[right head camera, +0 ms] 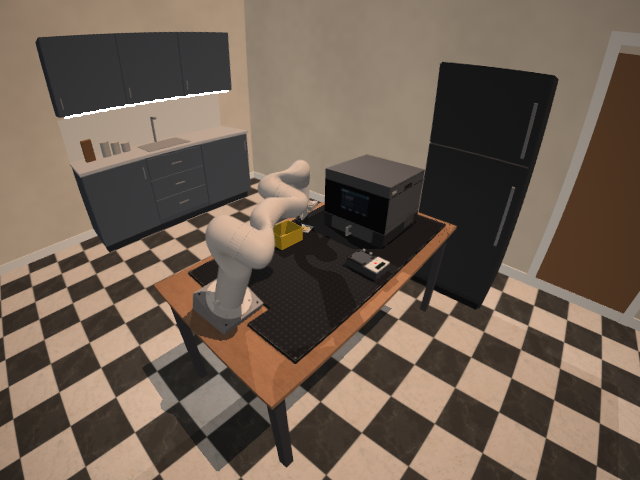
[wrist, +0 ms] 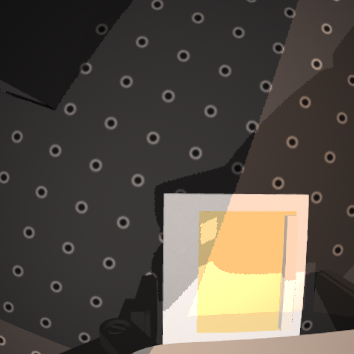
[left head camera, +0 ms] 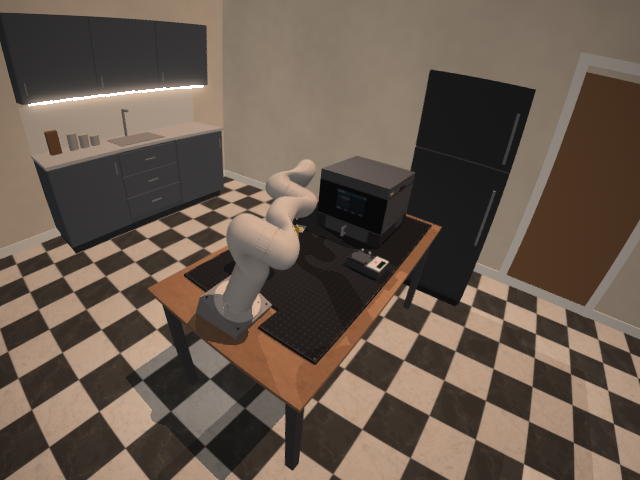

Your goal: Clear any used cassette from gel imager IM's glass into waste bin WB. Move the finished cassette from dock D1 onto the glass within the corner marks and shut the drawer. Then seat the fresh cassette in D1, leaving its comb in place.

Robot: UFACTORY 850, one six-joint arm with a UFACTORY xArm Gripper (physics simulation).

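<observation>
The fresh cassette, white with a yellow-orange gel window, lies flat on the black mat. My gripper is open, with one finger on each side of the cassette in the wrist view, holding nothing. The cassette's near end is hidden by the gripper body. Waste bin WB, yellow, stands beside the cassette; its contents are not visible. Gel imager IM stands at the back with its drawer front in line with the body; the glass is hidden. Dock D1 shows no white cassette in its dark bay.
The black perforated mat covers much of the wooden table. The drawer handle sticks out of the imager's front, towards the dock. A dark corner of the imager shows at the wrist view's upper left.
</observation>
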